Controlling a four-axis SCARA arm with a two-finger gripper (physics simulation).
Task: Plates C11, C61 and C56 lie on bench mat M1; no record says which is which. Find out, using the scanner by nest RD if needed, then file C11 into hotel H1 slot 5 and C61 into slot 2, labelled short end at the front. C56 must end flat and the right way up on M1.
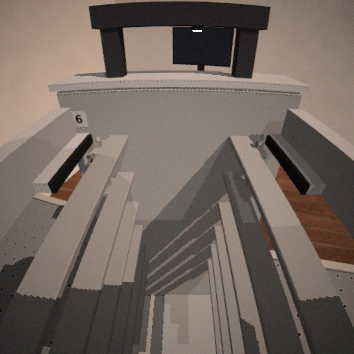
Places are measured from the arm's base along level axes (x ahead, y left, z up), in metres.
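Pixels of known places: gripper, fingertip midpoint: (pixel 178 122).
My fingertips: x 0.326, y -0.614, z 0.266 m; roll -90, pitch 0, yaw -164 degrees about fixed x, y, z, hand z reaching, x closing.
Ahead of a thing's pixels: the offset from my fingertips to its top centre. "spot": to the spot under its first point.
My gripper (pixel 178 122) is open, its two black-padded fingers wide apart at the left and right, with no plate between them. It is at the upper part of a hotel @[spot: 0.005 m ahead, 0.009 m right, 0.002 m up] (pixel 175 112) with paired side ledges running down inside it. A tag reading 6 @[spot: 0.060 m ahead, 0.007 m left, 0.001 m down] (pixel 79 119) is at the upper left of the back wall. Another tag below it is mostly hidden by the left finger. No plate shows on the ledges that I can see; the lower ones are in shadow. Plates C11, C61 and C56, mat M1 and the scanner do not show. Which hotel this is, I cannot tell.
A dark arched handle @[spot: 0.005 m ahead, 0.019 m right, 0.050 m up] (pixel 180 16) stands on top of the hotel's back edge. A dark screen (pixel 202 47) shows behind it. Tall side walls flank the fingers. Brown wooden floor (pixel 317 225) and perforated light surface show outside the ledges.
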